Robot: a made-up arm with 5 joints.
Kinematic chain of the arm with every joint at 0, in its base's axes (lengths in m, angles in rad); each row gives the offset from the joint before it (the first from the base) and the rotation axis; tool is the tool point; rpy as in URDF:
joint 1: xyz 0 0 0.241 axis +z
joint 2: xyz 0 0 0 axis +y
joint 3: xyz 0.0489 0 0.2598 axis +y
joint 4: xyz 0.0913 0 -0.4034 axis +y
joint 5: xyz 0.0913 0 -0.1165 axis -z
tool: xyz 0 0 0 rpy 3.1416 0 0
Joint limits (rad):
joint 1: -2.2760..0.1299
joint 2: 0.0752..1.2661
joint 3: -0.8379..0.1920
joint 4: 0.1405..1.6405
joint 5: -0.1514..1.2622
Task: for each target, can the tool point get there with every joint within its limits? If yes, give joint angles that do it. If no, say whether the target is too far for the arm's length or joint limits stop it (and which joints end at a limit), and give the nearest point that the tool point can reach.
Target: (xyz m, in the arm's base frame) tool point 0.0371 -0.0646 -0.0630
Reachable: yes | joints -1.0487 0.3545 -0.1993 1.1580 1.0432
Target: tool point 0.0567 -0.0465 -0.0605
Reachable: yes | joints -0.6868 0.4871 -0.3176 1.3680 0.0436
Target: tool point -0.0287 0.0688 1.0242
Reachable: no: joint limits stop it (at a limit: joint 2, joint 3, joint 4) | nearest point -0.0864 0.2070 0.2487 | short by 0.790 m
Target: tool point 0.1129 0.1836 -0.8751
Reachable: no: too far | nearest point 0.1682 0.0220 -0.2804 | short by 0.619 m
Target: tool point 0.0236 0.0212 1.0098
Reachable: no: joint limits stop it (at a limit: joint 1, joint 2, joint 3, joint 4) | nearest point 0.1454 0.1708 0.2487 | short by 0.785 m
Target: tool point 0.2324 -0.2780 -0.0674
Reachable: yes | joints -0.8744 0.4446 -0.5769 0.3593 0.3737
